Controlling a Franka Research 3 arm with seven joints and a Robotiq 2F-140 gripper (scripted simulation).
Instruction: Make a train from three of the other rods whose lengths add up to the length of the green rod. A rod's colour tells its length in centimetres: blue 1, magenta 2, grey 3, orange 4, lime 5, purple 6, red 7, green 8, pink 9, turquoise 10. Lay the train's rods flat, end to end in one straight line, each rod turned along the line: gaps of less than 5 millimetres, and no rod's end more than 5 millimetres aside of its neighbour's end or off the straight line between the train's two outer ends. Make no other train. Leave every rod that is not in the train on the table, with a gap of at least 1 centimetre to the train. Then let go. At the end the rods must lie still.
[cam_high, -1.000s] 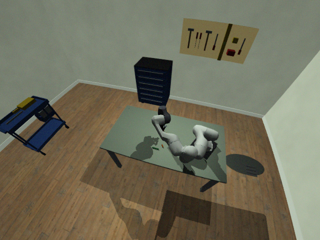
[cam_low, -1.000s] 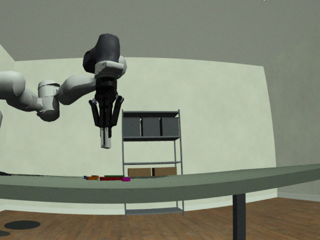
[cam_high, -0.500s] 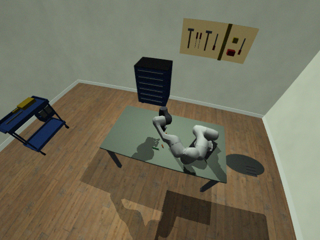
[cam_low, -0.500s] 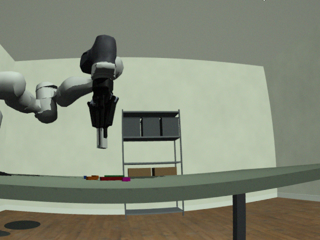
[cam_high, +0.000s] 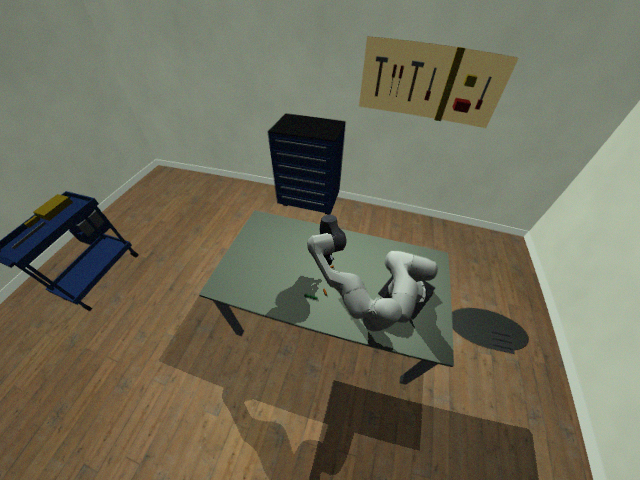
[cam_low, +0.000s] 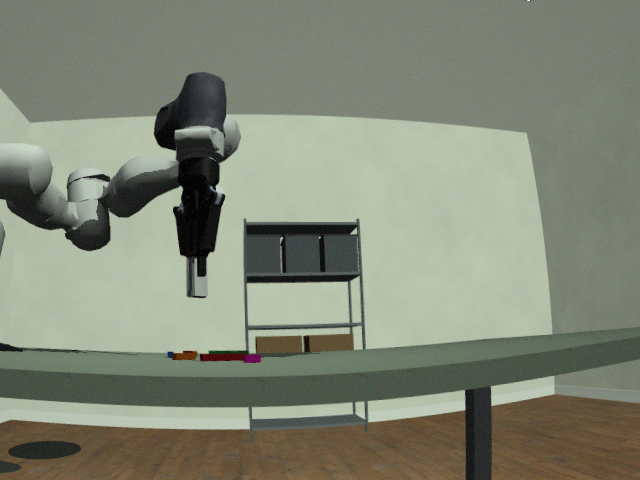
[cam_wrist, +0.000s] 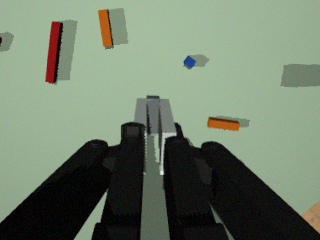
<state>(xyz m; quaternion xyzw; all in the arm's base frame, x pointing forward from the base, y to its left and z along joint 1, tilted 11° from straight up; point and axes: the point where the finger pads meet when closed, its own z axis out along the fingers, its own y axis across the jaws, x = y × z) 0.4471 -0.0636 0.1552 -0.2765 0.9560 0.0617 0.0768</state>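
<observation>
My hand is 5 cm past the blue rod, 2 cm to the right of it and 13 cm above it. From my hand the other things lie so: grey rod 3 cm below; then green rod 7 cm ahead, 15 cm to the left, 13 cm below; then red rod 3 cm ahead, 12 cm to the right, 13 cm below.
</observation>
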